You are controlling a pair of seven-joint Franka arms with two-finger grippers.
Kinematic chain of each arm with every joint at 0, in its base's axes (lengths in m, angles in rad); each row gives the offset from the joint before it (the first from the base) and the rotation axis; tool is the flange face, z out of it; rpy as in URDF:
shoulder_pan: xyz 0 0 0.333 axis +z
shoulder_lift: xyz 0 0 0 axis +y
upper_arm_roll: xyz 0 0 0.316 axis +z
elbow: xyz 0.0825 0 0 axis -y
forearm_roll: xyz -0.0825 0 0.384 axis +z
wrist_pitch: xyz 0 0 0 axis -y
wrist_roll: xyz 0.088 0 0 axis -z
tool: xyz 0 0 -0.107 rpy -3.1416 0 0
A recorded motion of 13 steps. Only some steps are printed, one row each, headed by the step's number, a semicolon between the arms.
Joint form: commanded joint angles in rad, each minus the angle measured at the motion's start. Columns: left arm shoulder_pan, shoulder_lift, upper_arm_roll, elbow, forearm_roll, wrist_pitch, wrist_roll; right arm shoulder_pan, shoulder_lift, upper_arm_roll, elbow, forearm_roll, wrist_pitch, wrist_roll.
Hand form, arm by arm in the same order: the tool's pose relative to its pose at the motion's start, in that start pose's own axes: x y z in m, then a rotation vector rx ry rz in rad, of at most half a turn. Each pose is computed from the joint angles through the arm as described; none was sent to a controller.
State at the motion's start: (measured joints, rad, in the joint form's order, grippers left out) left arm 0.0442 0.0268 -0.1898 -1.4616 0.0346 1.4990 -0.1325; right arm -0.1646 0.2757 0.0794 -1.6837 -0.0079 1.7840 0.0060
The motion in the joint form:
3: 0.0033 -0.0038 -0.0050 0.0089 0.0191 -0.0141 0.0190; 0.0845 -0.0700 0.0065 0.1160 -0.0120 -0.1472 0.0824
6: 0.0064 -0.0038 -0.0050 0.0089 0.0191 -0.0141 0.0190; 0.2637 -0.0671 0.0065 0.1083 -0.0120 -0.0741 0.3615
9: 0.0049 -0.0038 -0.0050 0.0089 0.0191 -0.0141 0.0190; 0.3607 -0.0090 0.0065 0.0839 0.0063 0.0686 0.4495
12: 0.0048 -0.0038 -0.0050 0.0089 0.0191 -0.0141 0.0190; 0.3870 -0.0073 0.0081 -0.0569 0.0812 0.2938 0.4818
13: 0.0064 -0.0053 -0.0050 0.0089 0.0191 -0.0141 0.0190; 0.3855 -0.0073 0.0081 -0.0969 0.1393 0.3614 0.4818
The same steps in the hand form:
3: -0.0026 -0.0016 -0.0050 0.0196 0.0010 0.0187; -0.0264 -0.0549 -0.0822 -0.0286 0.0395 -0.0072
6: -0.0023 -0.0033 -0.0050 0.0197 0.0009 0.0156; -0.0374 -0.1647 -0.0790 -0.0302 0.1060 0.0925
9: -0.0024 -0.0025 -0.0050 0.0196 0.0010 0.0171; -0.0294 -0.2301 -0.0427 0.0083 0.1547 0.0846
12: -0.0025 -0.0024 -0.0050 0.0196 0.0010 0.0172; -0.0288 -0.2507 0.0060 0.1071 0.1998 0.1151
13: -0.0028 -0.0033 -0.0058 0.0198 0.0024 0.0155; -0.0280 -0.2512 0.0183 0.1654 0.2036 0.1445

